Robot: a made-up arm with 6 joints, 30 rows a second.
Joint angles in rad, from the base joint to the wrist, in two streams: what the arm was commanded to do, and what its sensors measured. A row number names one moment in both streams.
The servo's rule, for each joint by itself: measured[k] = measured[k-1] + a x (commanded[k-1-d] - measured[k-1]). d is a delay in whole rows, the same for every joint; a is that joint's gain. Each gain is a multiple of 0.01, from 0.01 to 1. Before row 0 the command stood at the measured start. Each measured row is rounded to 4 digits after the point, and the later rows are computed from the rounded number. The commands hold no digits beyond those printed.
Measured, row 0:
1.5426 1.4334 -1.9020 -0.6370 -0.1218 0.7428
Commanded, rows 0 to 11:
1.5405 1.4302 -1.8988 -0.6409 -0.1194 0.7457
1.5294 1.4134 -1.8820 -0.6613 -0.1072 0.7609
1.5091 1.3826 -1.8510 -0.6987 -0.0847 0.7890
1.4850 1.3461 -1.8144 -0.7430 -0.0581 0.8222
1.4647 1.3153 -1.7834 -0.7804 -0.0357 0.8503
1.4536 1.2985 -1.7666 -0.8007 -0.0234 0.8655
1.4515 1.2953 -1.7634 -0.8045 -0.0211 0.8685
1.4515 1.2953 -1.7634 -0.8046 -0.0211 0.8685
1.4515 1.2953 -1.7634 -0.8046 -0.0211 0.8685
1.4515 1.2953 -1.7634 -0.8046 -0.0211 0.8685
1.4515 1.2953 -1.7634 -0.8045 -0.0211 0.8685
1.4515 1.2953 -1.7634 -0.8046 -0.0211 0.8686
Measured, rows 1 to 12:
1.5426 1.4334 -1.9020 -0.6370 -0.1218 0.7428
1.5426 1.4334 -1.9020 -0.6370 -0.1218 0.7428
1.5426 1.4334 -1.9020 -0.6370 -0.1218 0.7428
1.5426 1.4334 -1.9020 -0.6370 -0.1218 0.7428
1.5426 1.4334 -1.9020 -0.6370 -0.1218 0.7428
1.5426 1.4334 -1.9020 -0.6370 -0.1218 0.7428
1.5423 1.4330 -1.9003 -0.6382 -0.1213 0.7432
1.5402 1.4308 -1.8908 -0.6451 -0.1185 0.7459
1.5352 1.4255 -1.8701 -0.6612 -0.1117 0.7524
1.5272 1.4168 -1.8411 -0.6857 -0.1010 0.7629
1.5172 1.4056 -1.8111 -0.7141 -0.0879 0.7760
1.5070 1.3938 -1.7880 -0.7401 -0.0750 0.7894
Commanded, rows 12 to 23:
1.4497 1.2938 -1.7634 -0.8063 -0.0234 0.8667
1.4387 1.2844 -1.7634 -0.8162 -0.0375 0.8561
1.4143 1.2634 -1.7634 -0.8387 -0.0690 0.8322
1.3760 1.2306 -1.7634 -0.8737 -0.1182 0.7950
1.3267 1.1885 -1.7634 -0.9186 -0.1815 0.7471
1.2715 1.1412 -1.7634 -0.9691 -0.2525 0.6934
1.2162 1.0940 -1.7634 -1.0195 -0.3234 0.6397
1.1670 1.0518 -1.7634 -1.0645 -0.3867 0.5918
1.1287 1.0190 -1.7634 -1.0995 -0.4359 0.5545
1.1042 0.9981 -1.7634 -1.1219 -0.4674 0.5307
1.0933 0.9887 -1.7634 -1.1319 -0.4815 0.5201
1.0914 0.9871 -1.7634 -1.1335 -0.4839 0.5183
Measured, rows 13 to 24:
1.4981 1.3830 -1.7752 -0.7594 -0.0642 0.8013
1.4906 1.3734 -1.7691 -0.7730 -0.0556 0.8114
1.4843 1.3648 -1.7661 -0.7825 -0.0487 0.8200
1.4791 1.3572 -1.7647 -0.7891 -0.0432 0.8273
1.4747 1.3504 -1.7640 -0.7937 -0.0388 0.8335
1.4710 1.3443 -1.7637 -0.7970 -0.0353 0.8388
1.4676 1.3387 -1.7635 -0.7998 -0.0329 0.8430
1.4630 1.3327 -1.7634 -0.8047 -0.0338 0.8450
1.4552 1.3251 -1.7634 -0.8149 -0.0408 0.8431
1.4425 1.3147 -1.7634 -0.8325 -0.0563 0.8359
1.4240 1.3008 -1.7634 -0.8583 -0.0813 0.8226
1.3996 1.2832 -1.7634 -0.8915 -0.1155 0.8032

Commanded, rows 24 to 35:
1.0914 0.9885 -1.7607 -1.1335 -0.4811 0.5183
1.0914 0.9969 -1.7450 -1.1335 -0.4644 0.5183
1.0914 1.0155 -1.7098 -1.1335 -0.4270 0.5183
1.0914 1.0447 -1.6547 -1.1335 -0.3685 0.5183
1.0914 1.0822 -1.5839 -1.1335 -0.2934 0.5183
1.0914 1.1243 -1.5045 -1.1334 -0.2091 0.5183
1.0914 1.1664 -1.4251 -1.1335 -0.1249 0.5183
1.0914 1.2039 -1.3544 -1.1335 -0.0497 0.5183
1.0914 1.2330 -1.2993 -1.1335 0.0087 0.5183
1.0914 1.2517 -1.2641 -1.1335 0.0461 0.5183
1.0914 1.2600 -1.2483 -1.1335 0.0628 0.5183
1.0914 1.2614 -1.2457 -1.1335 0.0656 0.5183
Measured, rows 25 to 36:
1.3703 1.2624 -1.7634 -0.9299 -0.1571 0.7787
1.3378 1.2392 -1.7634 -0.9703 -0.2030 0.7507
1.3043 1.2150 -1.7634 -1.0091 -0.2496 0.7213
1.2723 1.1911 -1.7634 -1.0429 -0.2932 0.6927
1.2437 1.1688 -1.7634 -1.0696 -0.3309 0.6668
1.2193 1.1488 -1.7634 -1.0888 -0.3615 0.6445
1.1988 1.1312 -1.7620 -1.1022 -0.3854 0.6256
1.1816 1.1164 -1.7532 -1.1116 -0.4012 0.6095
1.1672 1.1053 -1.7306 -1.1182 -0.4064 0.5958
1.1551 1.0986 -1.6911 -1.1228 -0.3988 0.5842
1.1449 1.0968 -1.6354 -1.1260 -0.3777 0.5743
1.1363 1.0998 -1.5673 -1.1282 -0.3440 0.5659

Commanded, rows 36 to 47:
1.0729 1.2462 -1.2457 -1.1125 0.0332 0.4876
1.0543 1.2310 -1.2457 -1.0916 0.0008 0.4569
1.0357 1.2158 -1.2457 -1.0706 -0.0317 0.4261
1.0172 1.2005 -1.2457 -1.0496 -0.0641 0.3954
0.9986 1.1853 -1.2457 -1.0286 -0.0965 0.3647
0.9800 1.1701 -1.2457 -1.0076 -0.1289 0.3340
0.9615 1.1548 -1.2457 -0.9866 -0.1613 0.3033
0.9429 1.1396 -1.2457 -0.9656 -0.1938 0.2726
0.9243 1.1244 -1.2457 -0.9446 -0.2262 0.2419
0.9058 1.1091 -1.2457 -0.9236 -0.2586 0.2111
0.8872 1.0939 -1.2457 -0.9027 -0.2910 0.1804
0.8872 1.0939 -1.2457 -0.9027 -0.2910 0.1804
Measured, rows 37 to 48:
1.1291 1.1071 -1.4934 -1.1298 -0.3002 0.5588
1.1231 1.1177 -1.4211 -1.1309 -0.2501 0.5527
1.1180 1.1304 -1.3578 -1.1317 -0.1983 0.5475
1.1137 1.1437 -1.3091 -1.1322 -0.1494 0.5431
1.1101 1.1565 -1.2775 -1.1326 -0.1070 0.5394
1.1071 1.1680 -1.2610 -1.1329 -0.0725 0.5362
1.1016 1.1766 -1.2530 -1.1268 -0.0514 0.5289
1.0940 1.1826 -1.2492 -1.1162 -0.0410 0.5181
1.0847 1.1863 -1.2474 -1.1025 -0.0391 0.5043
1.0739 1.1879 -1.2465 -1.0866 -0.0441 0.4880
1.0619 1.1876 -1.2461 -1.0692 -0.0546 0.4695
1.0488 1.1857 -1.2459 -1.0507 -0.0695 0.4492

